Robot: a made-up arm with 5 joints.
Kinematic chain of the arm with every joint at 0, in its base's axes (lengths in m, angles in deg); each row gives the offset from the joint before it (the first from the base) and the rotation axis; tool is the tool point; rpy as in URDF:
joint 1: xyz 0.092 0 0.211 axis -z
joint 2: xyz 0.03 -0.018 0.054 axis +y
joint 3: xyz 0.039 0 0.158 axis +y
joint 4: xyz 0.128 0 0.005 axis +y
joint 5: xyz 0.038 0.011 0 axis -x
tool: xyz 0 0 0 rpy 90 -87.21 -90
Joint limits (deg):
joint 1: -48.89..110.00
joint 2: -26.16..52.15
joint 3: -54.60..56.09
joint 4: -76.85..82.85
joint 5: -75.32..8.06
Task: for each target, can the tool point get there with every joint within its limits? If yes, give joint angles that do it. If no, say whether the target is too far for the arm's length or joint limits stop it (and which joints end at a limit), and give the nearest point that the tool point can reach.
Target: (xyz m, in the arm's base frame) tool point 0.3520 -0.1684 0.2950
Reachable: yes | joints 31.63 38.70 -14.42 9.08 -36.21
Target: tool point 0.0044 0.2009 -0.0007
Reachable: no: joint limits stop it (at a limit: joint 1, joint 2) | nearest point 0.1877 0.0990 0.1702 | short by 0.271 m
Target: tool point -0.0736 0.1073 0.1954
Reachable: no: joint limits stop it (at a limit: joint 1, joint 2, joint 3) | nearest point 0.0494 -0.0967 0.2055 | short by 0.238 m
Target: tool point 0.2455 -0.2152 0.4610
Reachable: yes | joints 52.97 20.63 -30.96 -53.03 -58.47
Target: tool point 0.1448 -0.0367 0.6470
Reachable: no: too far | nearest point 0.1405 -0.0337 0.5885 | short by 0.059 m
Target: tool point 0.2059 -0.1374 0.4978
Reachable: yes | joints 48.11 -12.54 -18.92 32.93 -59.60
